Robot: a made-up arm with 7 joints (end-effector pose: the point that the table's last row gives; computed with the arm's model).
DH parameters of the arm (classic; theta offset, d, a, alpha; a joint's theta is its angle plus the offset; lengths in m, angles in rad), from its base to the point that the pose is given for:
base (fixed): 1.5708 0.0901 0 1.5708
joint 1: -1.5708 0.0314 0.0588 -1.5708
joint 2: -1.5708 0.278 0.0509 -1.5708
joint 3: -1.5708 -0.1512 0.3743 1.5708
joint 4: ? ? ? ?
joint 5: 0 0.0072 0.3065 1.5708
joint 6: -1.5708 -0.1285 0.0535 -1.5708
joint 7: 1.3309 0 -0.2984 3.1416
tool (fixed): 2.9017 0.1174 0 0
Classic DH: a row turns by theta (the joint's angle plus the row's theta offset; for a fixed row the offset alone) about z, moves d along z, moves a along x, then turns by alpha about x.
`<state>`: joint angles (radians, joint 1 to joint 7).
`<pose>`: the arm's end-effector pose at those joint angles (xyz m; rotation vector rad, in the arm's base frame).
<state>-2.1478 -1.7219 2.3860 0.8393 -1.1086 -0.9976 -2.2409</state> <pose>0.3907 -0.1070 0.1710 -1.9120 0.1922 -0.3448</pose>
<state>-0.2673 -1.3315 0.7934 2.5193 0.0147 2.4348 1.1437</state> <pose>-0.5123 0.0830 0.2705 1.0089 -1.0772 -1.5056</pose>
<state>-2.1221 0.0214 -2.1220 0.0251 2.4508 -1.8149 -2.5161</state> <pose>-0.4487 0.3930 -0.4119 -1.2827 -0.0013 1.7498</pose>
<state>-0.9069 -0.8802 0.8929 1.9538 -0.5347 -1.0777 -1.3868</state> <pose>-0.0344 0.0193 0.2029 -2.1486 1.6880 -1.3448</pose>
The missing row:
joint 4: 1.5708 -0.175 0.0623 1.5708
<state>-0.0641 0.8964 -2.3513 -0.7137 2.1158 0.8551 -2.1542</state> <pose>0.1661 0.3475 0.4583 -0.9177 -1.7676 -0.3384</pose>
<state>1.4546 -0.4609 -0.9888 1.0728 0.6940 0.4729 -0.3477</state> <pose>0.0373 0.1349 0.5949 0.5397 -0.4706 0.3589</pose>
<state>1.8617 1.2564 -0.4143 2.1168 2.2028 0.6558 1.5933</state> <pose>0.2165 -0.6380 0.8561 -1.2187 0.6991 -1.2671</pose>
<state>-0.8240 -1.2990 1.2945 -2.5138 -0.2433 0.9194 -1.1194</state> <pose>-0.1172 0.5270 0.2108 -1.2309 1.3504 -0.8625</pose>
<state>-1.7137 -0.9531 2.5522 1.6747 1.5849 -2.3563 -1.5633</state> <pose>0.2383 0.5871 -0.0478 1.0561 1.8080 0.6258</pose>
